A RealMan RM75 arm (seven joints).
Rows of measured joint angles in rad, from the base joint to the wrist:
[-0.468, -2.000, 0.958, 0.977, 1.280, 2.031, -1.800]
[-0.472, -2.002, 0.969, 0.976, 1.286, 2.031, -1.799]
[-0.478, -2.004, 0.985, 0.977, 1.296, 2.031, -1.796]
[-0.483, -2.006, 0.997, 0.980, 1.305, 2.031, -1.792]
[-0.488, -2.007, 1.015, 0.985, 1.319, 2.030, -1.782]
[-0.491, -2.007, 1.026, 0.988, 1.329, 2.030, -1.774]
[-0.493, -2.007, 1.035, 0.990, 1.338, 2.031, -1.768]
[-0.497, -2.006, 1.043, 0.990, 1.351, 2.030, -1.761]
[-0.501, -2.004, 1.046, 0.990, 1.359, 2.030, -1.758]
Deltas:
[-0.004, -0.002, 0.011, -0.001, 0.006, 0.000, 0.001]
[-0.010, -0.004, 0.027, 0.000, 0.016, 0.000, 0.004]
[-0.015, -0.006, 0.039, 0.003, 0.025, 0.000, 0.008]
[-0.020, -0.007, 0.057, 0.008, 0.039, -0.001, 0.018]
[-0.023, -0.007, 0.068, 0.011, 0.049, -0.001, 0.026]
[-0.025, -0.007, 0.077, 0.013, 0.058, 0.000, 0.032]
[-0.029, -0.006, 0.085, 0.013, 0.071, -0.001, 0.039]
[-0.033, -0.004, 0.088, 0.013, 0.079, -0.001, 0.042]

